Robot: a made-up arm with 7 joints. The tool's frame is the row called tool. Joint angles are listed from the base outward. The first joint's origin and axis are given. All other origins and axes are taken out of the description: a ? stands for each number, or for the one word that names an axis. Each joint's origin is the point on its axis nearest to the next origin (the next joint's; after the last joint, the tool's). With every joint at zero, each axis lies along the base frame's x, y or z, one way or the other. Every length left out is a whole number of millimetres.
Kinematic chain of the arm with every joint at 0, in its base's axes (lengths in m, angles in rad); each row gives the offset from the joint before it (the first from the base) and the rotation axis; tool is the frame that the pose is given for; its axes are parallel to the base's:
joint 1: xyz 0 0.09 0 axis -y
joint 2: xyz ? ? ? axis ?
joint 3: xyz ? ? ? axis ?
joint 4: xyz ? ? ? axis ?
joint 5: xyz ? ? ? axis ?
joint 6: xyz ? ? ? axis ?
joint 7: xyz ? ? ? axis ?
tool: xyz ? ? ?
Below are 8 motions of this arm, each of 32 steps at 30 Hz.
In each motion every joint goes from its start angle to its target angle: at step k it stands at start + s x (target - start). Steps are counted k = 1, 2, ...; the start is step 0. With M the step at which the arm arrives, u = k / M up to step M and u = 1 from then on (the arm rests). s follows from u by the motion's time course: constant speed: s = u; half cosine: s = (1 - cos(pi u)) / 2; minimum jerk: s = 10 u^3 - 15 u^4 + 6 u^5.
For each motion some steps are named. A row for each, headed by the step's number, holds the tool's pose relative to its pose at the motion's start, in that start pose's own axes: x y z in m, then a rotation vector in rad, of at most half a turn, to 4 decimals.
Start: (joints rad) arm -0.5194 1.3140 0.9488 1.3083 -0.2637 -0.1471 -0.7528
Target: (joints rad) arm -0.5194 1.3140 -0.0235 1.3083 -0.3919 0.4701 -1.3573
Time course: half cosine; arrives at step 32
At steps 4, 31, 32:
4: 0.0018 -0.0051 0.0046 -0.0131 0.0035 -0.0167
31: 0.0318 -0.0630 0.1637 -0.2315 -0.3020 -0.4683
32: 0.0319 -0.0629 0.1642 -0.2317 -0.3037 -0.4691

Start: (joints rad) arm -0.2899 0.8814 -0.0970 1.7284 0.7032 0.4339 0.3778
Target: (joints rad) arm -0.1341 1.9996 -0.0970 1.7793 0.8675 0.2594 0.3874
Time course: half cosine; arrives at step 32
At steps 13, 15, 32:
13: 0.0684 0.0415 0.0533 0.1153 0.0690 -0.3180
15: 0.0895 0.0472 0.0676 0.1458 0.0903 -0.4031
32: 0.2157 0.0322 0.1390 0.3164 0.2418 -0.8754

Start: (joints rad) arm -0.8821 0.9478 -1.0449 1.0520 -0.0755 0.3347 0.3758
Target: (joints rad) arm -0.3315 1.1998 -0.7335 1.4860 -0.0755 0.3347 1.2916
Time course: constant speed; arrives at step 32
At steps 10, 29, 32:
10: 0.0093 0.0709 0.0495 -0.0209 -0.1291 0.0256
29: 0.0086 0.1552 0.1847 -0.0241 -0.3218 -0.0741
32: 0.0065 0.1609 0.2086 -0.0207 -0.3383 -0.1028

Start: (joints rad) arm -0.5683 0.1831 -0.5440 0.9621 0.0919 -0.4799 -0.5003
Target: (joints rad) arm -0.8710 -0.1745 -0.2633 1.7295 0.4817 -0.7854 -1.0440
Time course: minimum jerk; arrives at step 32
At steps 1, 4, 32:
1: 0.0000 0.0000 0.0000 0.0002 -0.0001 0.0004
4: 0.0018 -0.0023 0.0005 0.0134 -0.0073 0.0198
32: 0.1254 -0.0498 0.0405 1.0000 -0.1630 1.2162

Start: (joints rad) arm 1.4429 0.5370 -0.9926 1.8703 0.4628 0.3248 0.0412
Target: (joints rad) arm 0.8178 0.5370 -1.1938 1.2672 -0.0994 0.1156 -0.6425
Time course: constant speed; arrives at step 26
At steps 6, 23, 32:
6: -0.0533 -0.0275 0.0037 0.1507 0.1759 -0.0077
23: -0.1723 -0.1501 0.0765 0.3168 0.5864 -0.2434
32: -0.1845 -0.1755 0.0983 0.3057 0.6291 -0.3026

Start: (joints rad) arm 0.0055 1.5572 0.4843 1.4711 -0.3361 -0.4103 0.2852
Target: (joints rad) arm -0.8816 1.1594 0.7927 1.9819 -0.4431 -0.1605 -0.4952
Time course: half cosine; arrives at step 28
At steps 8, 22, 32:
8: 0.0254 -0.0308 -0.0053 0.0790 -0.0527 0.0556
22: 0.1150 -0.1062 0.0420 0.3596 -0.0646 0.2649
32: 0.1266 -0.1103 0.0551 0.3995 -0.0465 0.2857

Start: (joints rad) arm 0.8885 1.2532 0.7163 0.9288 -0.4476 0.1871 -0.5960
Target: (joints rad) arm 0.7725 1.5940 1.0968 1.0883 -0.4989 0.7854 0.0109
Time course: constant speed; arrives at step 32
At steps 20, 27, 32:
20: 0.0316 0.0853 -0.0661 -0.0626 0.2489 -0.0516
27: 0.0469 0.1171 -0.0822 -0.0902 0.3357 -0.0143
32: 0.0589 0.1401 -0.0914 -0.1132 0.3928 0.0295

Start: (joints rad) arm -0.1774 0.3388 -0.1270 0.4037 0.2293 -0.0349 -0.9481
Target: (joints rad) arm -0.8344 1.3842 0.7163 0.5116 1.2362 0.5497 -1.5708
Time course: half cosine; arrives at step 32
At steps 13, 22, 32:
13: -0.0311 0.1545 -0.1083 0.6368 0.4332 0.0331
22: 0.0384 0.3452 -0.1638 1.1373 0.7109 0.2704
32: 0.1169 0.4172 -0.1605 1.2161 0.7613 0.4336

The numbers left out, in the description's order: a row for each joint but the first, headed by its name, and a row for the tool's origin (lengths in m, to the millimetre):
joint 2: xyz 0 0 0, axis +x
joint 3: xyz 0 0 -0.252, axis +z
joint 4: xyz 0 0 0, axis -y
joint 5: xyz 0 0 -0.198, axis +z
joint 6: xyz 0 0 0, axis +y
joint 7: xyz 0 0 0, axis -x
tool: xyz 0 0 0

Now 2 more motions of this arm.
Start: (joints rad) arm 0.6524 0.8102 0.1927 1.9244 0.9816 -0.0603 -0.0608
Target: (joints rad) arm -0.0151 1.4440 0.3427 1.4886 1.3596 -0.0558 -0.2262
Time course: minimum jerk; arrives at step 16
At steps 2, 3, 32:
2: -0.0001 0.0023 0.0011 0.0077 0.0141 -0.0040
3: -0.0002 0.0070 0.0034 0.0234 0.0425 -0.0123
32: 0.0358 0.1119 0.0174 0.4095 0.6768 -0.3557

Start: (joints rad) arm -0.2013 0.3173 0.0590 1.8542 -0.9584 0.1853 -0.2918
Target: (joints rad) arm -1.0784 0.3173 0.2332 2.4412 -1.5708 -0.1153 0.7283
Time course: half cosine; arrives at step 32
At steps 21, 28, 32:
21: 0.0009 0.0781 0.1132 -0.8987 -0.2097 -0.5289
28: 0.0088 0.1113 0.1339 -1.1771 -0.2266 -0.7362
32: 0.0105 0.1171 0.1366 -1.2231 -0.2269 -0.7733

